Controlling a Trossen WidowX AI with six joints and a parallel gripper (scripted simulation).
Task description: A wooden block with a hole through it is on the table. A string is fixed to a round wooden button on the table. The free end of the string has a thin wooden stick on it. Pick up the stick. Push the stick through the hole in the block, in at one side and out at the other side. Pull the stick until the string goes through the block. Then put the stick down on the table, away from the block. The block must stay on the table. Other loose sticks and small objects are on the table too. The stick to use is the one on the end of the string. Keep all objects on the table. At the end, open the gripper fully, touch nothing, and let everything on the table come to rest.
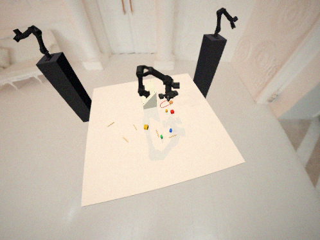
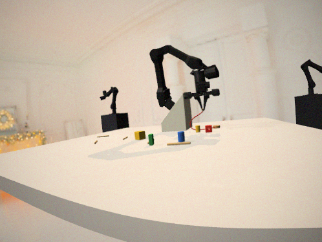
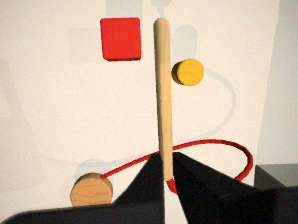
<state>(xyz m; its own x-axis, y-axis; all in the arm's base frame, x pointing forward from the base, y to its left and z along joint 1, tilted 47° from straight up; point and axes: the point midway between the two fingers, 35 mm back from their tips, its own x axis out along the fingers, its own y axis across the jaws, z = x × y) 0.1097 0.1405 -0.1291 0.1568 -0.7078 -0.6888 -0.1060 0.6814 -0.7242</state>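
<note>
The round wooden button lies 100 mm below my gripper tip, 70 mm behind it and 60 mm to the left of it. Round my gripper tip: blue cylinder: 290 mm ahead, 90 mm below, 40 mm to the right; yellow round button: 90 mm below, 50 mm ahead, 30 mm to the right; red block: 90 mm below, 70 mm ahead, 30 mm to the left.
</note>
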